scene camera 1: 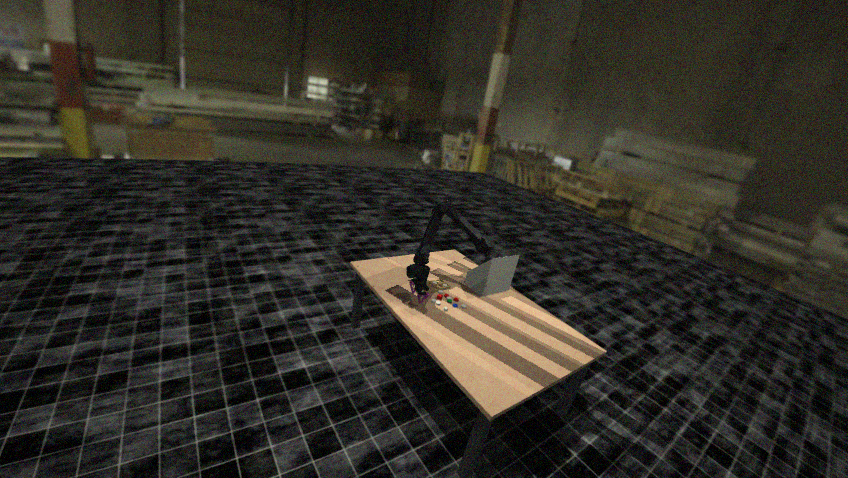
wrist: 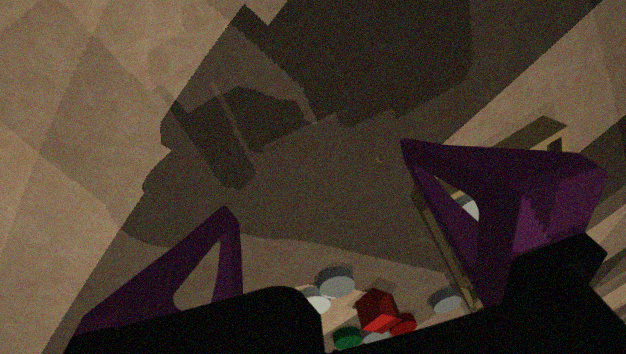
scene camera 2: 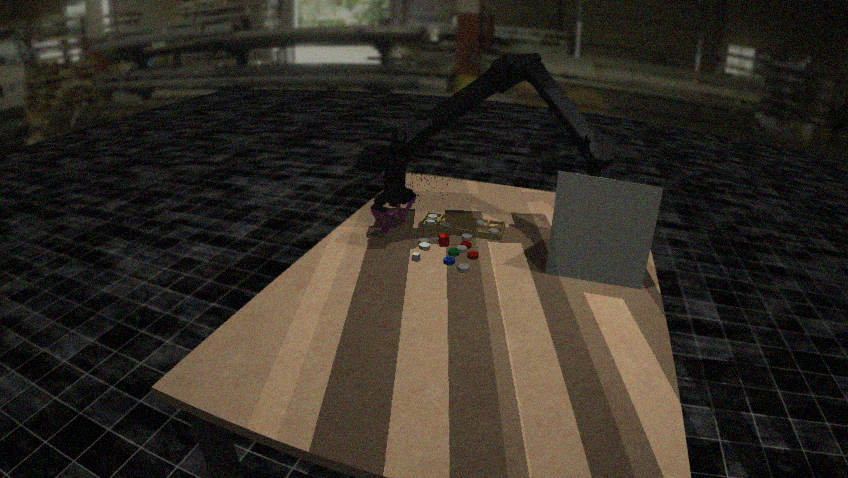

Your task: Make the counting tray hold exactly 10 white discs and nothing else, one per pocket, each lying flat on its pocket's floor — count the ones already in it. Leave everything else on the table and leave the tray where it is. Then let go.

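The wooden counting tray [scene camera 2: 504, 228] [wrist: 446, 250] lies at the far part of the table, largely in shadow. Several white discs sit in it, such as one disc [scene camera 2: 494, 229] near its right end and another [wrist: 470, 210] seen through the right finger; the exact count and the pockets are unclear. Loose white discs lie in front of the tray, among them a disc [scene camera 2: 424, 245] [wrist: 336, 286], a disc [scene camera 2: 466, 236] [wrist: 446, 301] and a disc [scene camera 2: 463, 267]. My gripper [scene camera 1: 419, 299] [scene camera 2: 393, 220] [wrist: 312, 183] is open and empty, low above the table left of the tray in scene camera 2.
A red cube [scene camera 2: 443, 239] [wrist: 376, 304], two red discs [scene camera 2: 465, 244] [scene camera 2: 472, 254], a green disc [scene camera 2: 453, 252] [wrist: 348, 339] and a blue disc [scene camera 2: 448, 260] lie among the loose white discs. A small pale piece [scene camera 2: 415, 256] lies nearby. A grey upright panel [scene camera 1: 494, 275] [scene camera 2: 602, 231] stands right.
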